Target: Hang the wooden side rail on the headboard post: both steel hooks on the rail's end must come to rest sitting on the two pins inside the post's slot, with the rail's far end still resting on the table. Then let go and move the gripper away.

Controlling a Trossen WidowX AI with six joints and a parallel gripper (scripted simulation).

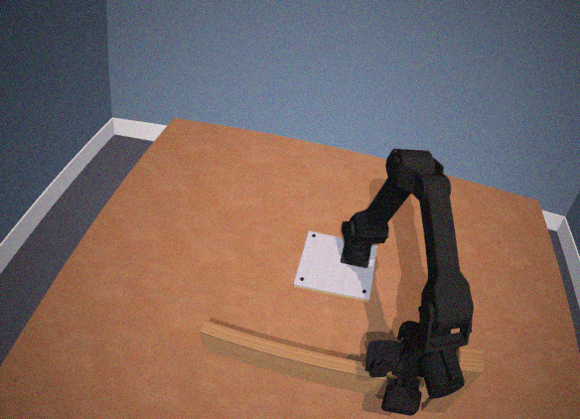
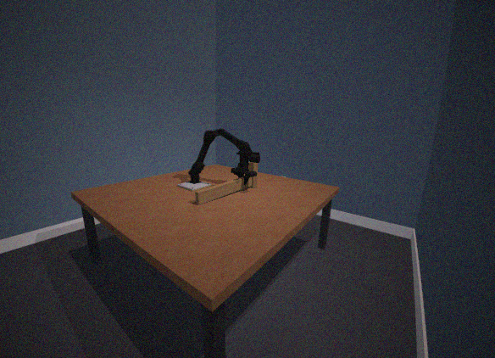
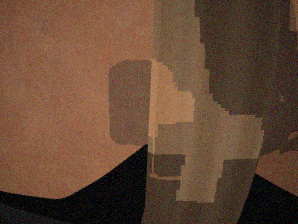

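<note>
Now: the wooden headboard post 100 mm to the left of my gripper tip and 50 mm above it.
</note>
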